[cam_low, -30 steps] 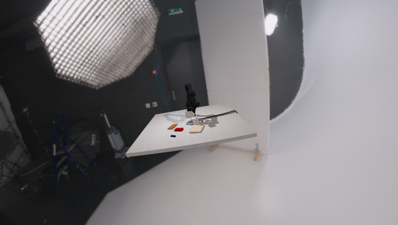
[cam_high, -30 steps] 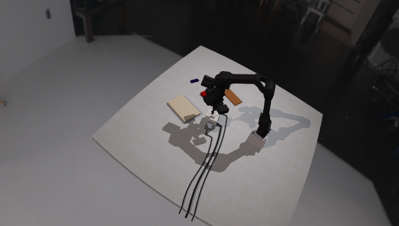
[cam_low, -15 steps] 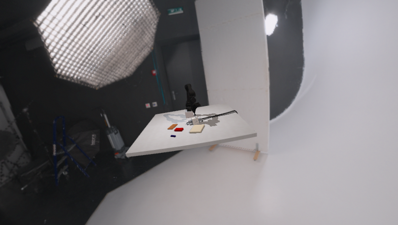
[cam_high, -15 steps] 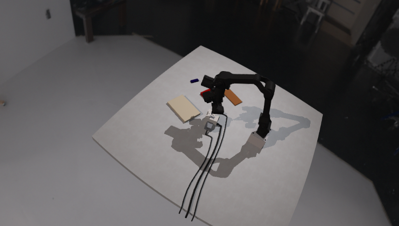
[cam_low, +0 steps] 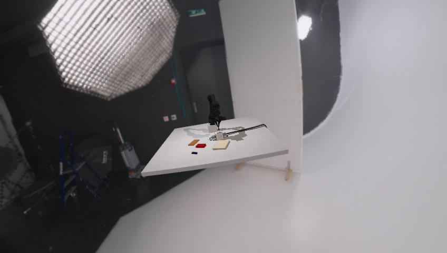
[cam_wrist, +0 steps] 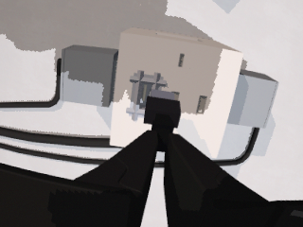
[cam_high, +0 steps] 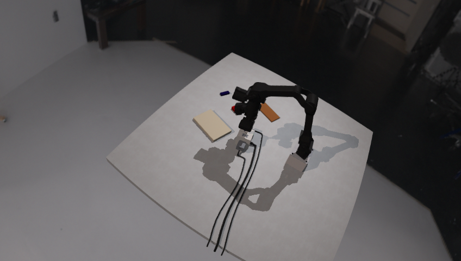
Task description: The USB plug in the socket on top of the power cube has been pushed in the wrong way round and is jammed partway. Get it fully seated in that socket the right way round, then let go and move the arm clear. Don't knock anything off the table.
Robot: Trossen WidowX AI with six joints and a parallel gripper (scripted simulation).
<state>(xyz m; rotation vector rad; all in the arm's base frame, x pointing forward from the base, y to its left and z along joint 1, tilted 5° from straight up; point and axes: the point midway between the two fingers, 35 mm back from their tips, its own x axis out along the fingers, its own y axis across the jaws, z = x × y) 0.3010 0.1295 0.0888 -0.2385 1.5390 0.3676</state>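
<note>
My gripper tip is now 2 cm above the black USB plug.
</note>
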